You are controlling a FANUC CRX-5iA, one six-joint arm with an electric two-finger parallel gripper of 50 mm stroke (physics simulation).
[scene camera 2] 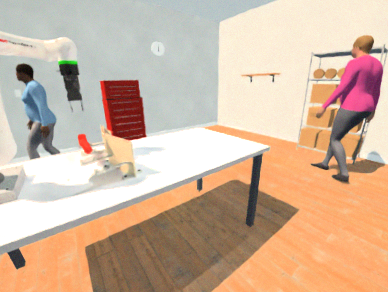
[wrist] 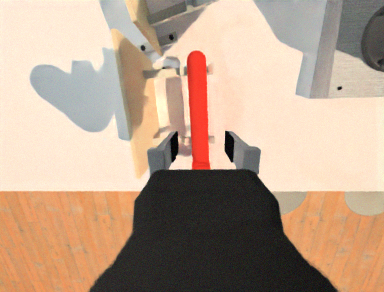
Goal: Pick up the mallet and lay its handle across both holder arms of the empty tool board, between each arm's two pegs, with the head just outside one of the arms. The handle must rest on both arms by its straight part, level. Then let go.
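Frame: origin at the arm's base, x ahead, y left, z up, level; metres.
Seen in the pictures: gripper, fingertip midpoint: [scene camera 2: 77, 111] [wrist: 201, 141].
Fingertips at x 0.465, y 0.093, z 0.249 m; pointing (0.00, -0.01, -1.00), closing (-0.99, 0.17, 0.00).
Note:
A point is followed by its place in that frame.
The mallet's red handle [scene camera 2: 85, 143] @[x 0.458, y 0.039, z 0.065 m] [wrist: 198, 100] @[x 0.459, y 0.049, z 0.065 m] lies across the arms of a tan board [scene camera 2: 106, 141] [wrist: 137, 100], raised above the table. Its head does not show in the wrist view, where the gripper body covers the handle's near end. My gripper [scene camera 2: 77, 109] @[x 0.465, y 0.093, z 0.249 m] [wrist: 201, 141] @[x 0.465, y 0.093, z 0.249 m] is open and empty, high above the handle; in the wrist view the handle runs between the two fingers, below them. The empty tool board [scene camera 2: 121, 154] @[x 0.549, y -0.249, z 0.043 m] [wrist: 141, 25] @[x 0.532, y -0.090, z 0.107 m] stands beside the first one, at the upper left of the wrist view, where its arms are partly cut off.
A grey metal block [wrist: 320, 65] @[x 0.133, y 0.023, z -0.039 m] [scene camera 2: 20, 182] @[x 0.124, y -0.029, z -0.033 m] with a dark round part stands on the white table [scene camera 2: 200, 150] @[x 1.068, y -0.338, z -0.059 m] [wrist: 270, 150] @[x 0.262, y 0.241, z -0.059 m], to the right in the wrist view. The table's edge runs below the fingers there. Two people [scene camera 2: 37, 107] [scene camera 2: 352, 95] stand beyond the table.

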